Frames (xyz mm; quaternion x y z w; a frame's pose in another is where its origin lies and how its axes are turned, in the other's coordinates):
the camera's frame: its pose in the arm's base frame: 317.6 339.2 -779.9 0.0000 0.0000 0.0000 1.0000
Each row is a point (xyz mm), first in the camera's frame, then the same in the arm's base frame.
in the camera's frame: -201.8 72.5 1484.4
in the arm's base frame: 115.8 411.7 704.5
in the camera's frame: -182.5 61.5 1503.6
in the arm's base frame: 135.1 400.7 723.7
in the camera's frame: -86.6 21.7 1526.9
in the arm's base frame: 231.0 360.9 747.0
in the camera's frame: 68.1 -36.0 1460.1
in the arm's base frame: 385.7 303.2 680.2
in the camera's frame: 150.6 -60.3 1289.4
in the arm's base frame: 468.2 278.9 509.5
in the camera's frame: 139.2 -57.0 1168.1
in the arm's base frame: 456.8 282.2 388.2
